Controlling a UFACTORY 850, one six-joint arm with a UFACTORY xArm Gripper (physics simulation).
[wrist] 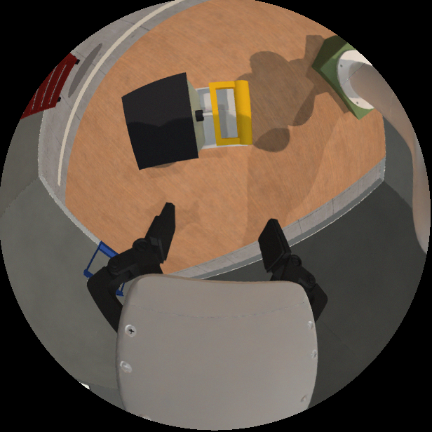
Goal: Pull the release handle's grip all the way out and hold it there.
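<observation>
The release handle's yellow grip is a rectangular loop with a thick bar on its right side. It is at the upper middle of the wrist view, on the right side of a box with a black top and pale side. A short dark stem shows between the box and the grip. Part of a light grey base plate shows below the grip. My gripper is open with nothing between its fingers. In the view it lies below the box and the grip, apart from both.
The wooden table top carries the box. A green block with a white robot arm base stands at the upper right. A red slatted object is at the upper left. A blue frame is beyond the table edge, behind my left finger.
</observation>
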